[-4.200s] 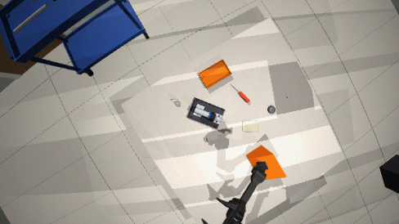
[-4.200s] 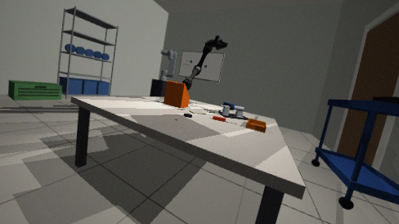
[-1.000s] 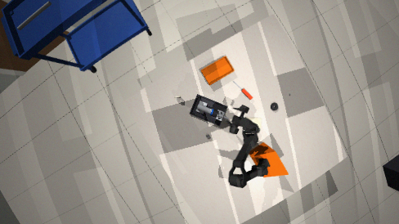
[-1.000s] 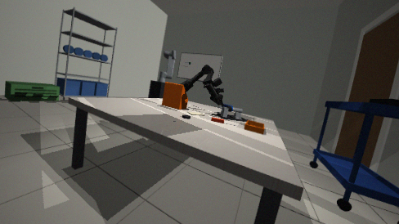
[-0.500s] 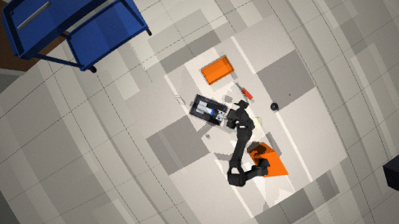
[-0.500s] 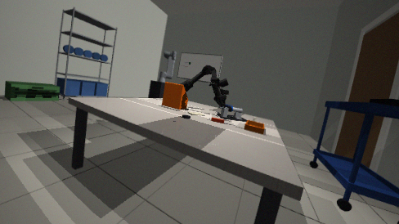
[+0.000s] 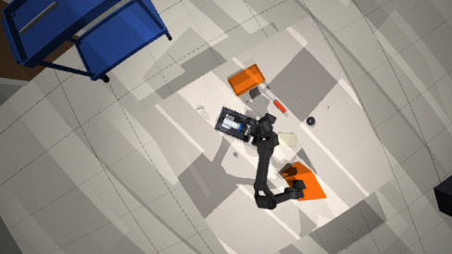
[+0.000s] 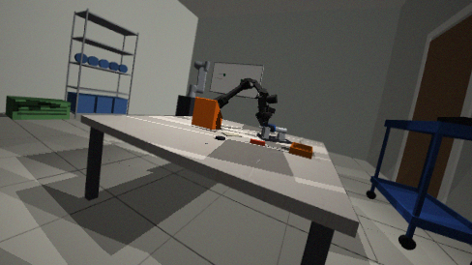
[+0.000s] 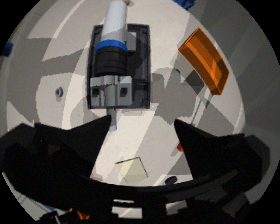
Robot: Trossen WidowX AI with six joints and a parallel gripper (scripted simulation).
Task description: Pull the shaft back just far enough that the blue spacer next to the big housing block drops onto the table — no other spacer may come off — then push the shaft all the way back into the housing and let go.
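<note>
The grey shaft is 8 cm to the left of my gripper tip, 3 cm ahead of it and 1 cm below it. Also, from my gripper tip: orange tray (28 cm ahead, 8 cm below, 6 cm to the right).
</note>
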